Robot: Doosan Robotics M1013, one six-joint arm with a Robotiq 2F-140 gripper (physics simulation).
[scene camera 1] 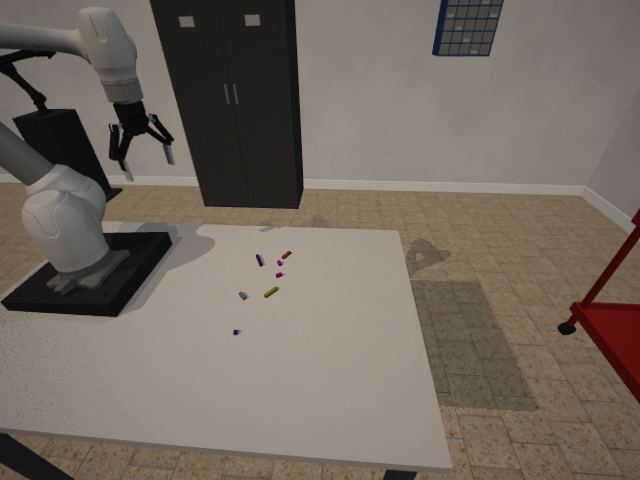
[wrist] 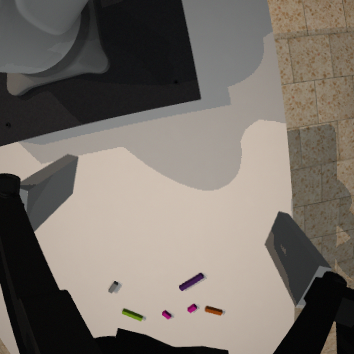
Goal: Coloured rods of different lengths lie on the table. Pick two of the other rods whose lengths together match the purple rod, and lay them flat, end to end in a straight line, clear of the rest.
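Frame: origin at the arm's base, x right, y back, z down, level; centimetres.
Seen in the pictures: gripper, fingertip midpoint: point(scene camera 1: 152, 171) point(wrist: 175, 202); arm's base at its link origin: point(scene camera 1: 91, 269) point(wrist: 49, 30).
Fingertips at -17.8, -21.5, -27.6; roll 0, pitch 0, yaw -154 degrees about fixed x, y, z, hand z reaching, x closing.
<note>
Offsets run from my fingertips to a thing's top centre, as dx, dy, dz. Level surfaces: height alone.
The purple rod @(+3.3, -31.8, +31.7) point(scene camera 1: 259, 260) point(wrist: 192, 281) lies flat near the far side of the table. An orange rod @(-0.5, -41.2, +31.7) point(scene camera 1: 286, 254) point(wrist: 214, 310) lies to its right in the scene view. Two short magenta rods, one @(+4.3, -39.5, +31.7) point(scene camera 1: 279, 262) point(wrist: 192, 308) nearer the orange rod and one @(+10.5, -40.6, +31.7) point(scene camera 1: 279, 274) point(wrist: 166, 314) nearer the green rod, lie apart. A green rod @(+18.6, -39.7, +31.7) point(scene camera 1: 270, 291) point(wrist: 133, 314) and a grey rod @(+20.9, -30.9, +31.7) point(scene camera 1: 242, 295) point(wrist: 114, 287) lie closer to the front. A small blue rod @(+34.8, -33.1, +31.7) point(scene camera 1: 235, 332) lies nearest the front in the scene view. My gripper point(scene camera 1: 149, 170) point(wrist: 175, 202) is open and empty, high above the table.
The arm stands on a black base plate point(scene camera 1: 139, 273) point(wrist: 150, 95) at the left of the white table @(dz +32.7) point(scene camera 1: 336, 372) point(wrist: 125, 215). A dark cabinet point(scene camera 1: 258, 129) stands behind the table. A red cart point(scene camera 1: 599, 284) stands on the floor at the right.
</note>
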